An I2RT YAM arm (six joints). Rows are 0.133 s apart.
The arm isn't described. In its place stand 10 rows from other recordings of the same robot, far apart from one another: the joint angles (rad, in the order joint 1, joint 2, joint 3, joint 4, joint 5, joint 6), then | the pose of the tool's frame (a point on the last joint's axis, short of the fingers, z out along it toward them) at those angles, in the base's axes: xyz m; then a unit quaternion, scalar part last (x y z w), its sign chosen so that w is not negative.
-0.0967 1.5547 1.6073 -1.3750 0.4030 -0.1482 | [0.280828 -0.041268 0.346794 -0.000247 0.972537 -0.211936 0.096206]
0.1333 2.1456 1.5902 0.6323 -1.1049 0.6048 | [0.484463 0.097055 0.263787 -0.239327 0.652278 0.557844 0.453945]
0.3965 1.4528 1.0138 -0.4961 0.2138 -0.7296 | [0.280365 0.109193 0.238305 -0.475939 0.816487 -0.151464 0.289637]
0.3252 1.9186 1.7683 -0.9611 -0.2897 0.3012 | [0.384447 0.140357 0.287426 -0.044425 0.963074 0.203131 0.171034]
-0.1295 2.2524 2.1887 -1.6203 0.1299 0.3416 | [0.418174 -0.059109 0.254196 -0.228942 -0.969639 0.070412 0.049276]
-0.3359 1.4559 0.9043 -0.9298 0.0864 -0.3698 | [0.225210 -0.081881 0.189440 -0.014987 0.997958 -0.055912 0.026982]
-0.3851 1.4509 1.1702 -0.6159 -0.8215 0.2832 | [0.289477 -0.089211 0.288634 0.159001 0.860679 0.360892 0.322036]
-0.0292 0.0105 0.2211 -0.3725 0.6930 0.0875 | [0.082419 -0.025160 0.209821 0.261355 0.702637 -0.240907 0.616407]
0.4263 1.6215 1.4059 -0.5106 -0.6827 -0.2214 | [0.319882 0.169942 0.315880 -0.403588 0.771181 0.343248 0.352957]
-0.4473 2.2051 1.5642 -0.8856 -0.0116 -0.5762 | [0.373053 -0.178506 0.118263 -0.064517 0.997654 -0.005789 0.022148]
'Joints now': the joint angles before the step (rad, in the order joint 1, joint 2, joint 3, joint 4, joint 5, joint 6). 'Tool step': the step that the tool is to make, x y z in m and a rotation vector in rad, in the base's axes. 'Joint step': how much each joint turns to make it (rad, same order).
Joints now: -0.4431, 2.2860, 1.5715, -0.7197, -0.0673, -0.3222
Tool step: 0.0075, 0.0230, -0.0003, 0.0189, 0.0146, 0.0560
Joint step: 0.0549, 0.0001, -0.0001, -0.0208, -0.0114, 0.0003
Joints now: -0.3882, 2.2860, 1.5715, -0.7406, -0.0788, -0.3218
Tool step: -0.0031, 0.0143, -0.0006, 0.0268, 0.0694, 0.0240
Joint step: 0.0286, 0.0001, 0.0004, -0.0743, 0.0008, 0.0046
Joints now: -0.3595, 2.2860, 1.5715, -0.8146, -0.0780, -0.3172
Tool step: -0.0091, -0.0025, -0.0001, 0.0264, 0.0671, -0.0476
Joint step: -0.0134, 0.0000, -0.0003, -0.0692, -0.0004, 0.0343
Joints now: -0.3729, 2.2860, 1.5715, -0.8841, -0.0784, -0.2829
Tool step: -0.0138, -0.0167, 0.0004, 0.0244, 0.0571, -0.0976
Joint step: -0.0507, -0.0001, -0.0001, -0.0584, -0.0030, 0.0470
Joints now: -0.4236, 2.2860, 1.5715, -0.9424, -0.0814, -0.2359
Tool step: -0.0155, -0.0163, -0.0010, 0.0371, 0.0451, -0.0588
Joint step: -0.0542, 0.0001, -0.0077, -0.0487, -0.0142, 0.0030
